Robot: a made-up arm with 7 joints. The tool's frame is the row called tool.
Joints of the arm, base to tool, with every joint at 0 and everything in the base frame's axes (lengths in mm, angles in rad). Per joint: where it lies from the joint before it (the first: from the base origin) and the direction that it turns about. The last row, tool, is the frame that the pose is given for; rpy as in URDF.
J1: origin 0 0 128 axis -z
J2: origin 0 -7 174 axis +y
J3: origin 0 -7 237 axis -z
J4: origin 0 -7 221 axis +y
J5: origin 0 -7 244 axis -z
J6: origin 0 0 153 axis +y
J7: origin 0 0 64 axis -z
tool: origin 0 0 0 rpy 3.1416 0 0
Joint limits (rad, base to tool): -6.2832..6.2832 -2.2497..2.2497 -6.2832..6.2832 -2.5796..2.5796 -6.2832..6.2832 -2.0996..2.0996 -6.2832..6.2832
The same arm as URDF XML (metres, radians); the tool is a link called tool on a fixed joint. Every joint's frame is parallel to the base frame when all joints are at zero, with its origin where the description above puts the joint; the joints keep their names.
<robot name="arm">
<joint name="J1" type="revolute"><parent link="base_link"/><child link="link1"/><origin xyz="0 0 0.128"/><axis xyz="0 0 -1"/><limit lower="-6.2832" upper="6.2832"/></joint>
<joint name="J2" type="revolute"><parent link="link1"/><child link="link2"/><origin xyz="0 -0.007 0.174"/><axis xyz="0 1 0"/><limit lower="-2.2497" upper="2.2497"/></joint>
<joint name="J3" type="revolute"><parent link="link2"/><child link="link3"/><origin xyz="0 -0.007 0.237"/><axis xyz="0 0 -1"/><limit lower="-6.2832" upper="6.2832"/></joint>
<joint name="J4" type="revolute"><parent link="link3"/><child link="link4"/><origin xyz="0 -0.007 0.221"/><axis xyz="0 1 0"/><limit lower="-2.5796" upper="2.5796"/></joint>
<joint name="J5" type="revolute"><parent link="link4"/><child link="link5"/><origin xyz="0 -0.007 0.244"/><axis xyz="0 0 -1"/><limit lower="-6.2832" upper="6.2832"/></joint>
<joint name="J6" type="revolute"><parent link="link5"/><child link="link6"/><origin xyz="0 0 0.153"/><axis xyz="0 1 0"/><limit lower="-2.0996" upper="2.0996"/></joint>
<joint name="J7" type="revolute"><parent link="link6"/><child link="link7"/><origin xyz="0 0 0.064"/><axis xyz="0 0 -1"/><limit lower="-6.2832" upper="6.2832"/></joint>
<joint name="tool_fixed" type="fixed"><parent link="link7"/><child link="tool"/><origin xyz="0 0 0" rpy="-3.1416 0 0"/></joint>
<link name="base_link"/>
<link name="link1"/>
<link name="link2"/>
<link name="link3"/>
<link name="link4"/>
<link name="link5"/>
<link name="link6"/>
<link name="link7"/>
<link name="tool"/>
</robot>

